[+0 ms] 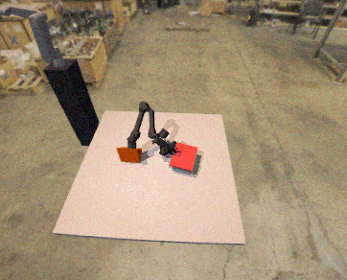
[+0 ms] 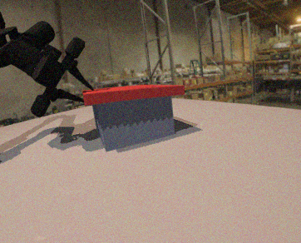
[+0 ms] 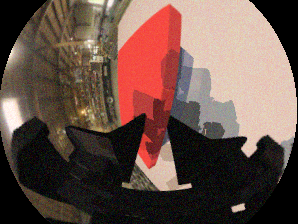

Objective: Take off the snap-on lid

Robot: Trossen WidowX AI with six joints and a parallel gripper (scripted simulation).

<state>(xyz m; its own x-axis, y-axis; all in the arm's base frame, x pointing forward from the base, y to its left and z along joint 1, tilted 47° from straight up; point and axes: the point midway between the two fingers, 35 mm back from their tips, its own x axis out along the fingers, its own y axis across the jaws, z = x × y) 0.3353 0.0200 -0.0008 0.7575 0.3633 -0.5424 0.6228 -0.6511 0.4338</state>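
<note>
Now: gripper tip 80 mm short of the red lid and 20 mm to the left of it. From my gripper tip the other things lie so: blue-grey storage box (80 mm ahead, 20 mm to the right, 50 mm below).
</note>
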